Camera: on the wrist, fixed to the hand. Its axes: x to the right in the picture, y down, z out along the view.
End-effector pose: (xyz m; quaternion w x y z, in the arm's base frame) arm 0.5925 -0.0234 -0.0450 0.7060 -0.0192 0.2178 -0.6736
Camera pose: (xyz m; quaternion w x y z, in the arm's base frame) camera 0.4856 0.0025 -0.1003 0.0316 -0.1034 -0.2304 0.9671
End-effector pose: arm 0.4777 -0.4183 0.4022 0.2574 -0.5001 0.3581 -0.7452
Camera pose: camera 0.3929 -0.3368 0.4385 0.3587 0.3562 0.1250 0.8537
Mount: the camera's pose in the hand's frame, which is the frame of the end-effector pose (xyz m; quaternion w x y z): -0.0090 -0.0807 -0.0925 0.6773 0.1278 0.2578 -0.6771
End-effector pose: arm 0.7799 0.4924 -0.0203 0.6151 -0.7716 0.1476 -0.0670
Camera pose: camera 0.7567 0.4253 0.0803 0.4318 -0.5267 -0.2725 -0.6797
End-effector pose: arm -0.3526 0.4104 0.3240 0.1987 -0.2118 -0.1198 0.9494
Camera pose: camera -0.2772 0.4918 0.2708 0.8354 -0.2817 -0.0520 0.4692
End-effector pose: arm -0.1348 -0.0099 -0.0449 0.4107 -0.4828 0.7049 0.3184
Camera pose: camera -0.0821 -0.1110 0.0014 0.3737 -0.8339 0.2971 -0.2770
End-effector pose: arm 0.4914 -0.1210 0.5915 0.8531 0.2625 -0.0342 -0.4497
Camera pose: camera 0.4528 -0.1123 0.4749 0.2486 0.4259 0.3170 -0.8101
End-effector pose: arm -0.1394 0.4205 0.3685 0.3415 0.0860 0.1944 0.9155
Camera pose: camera -0.1117 0.4429 0.2507 0.7901 -0.2658 0.3949 0.3862
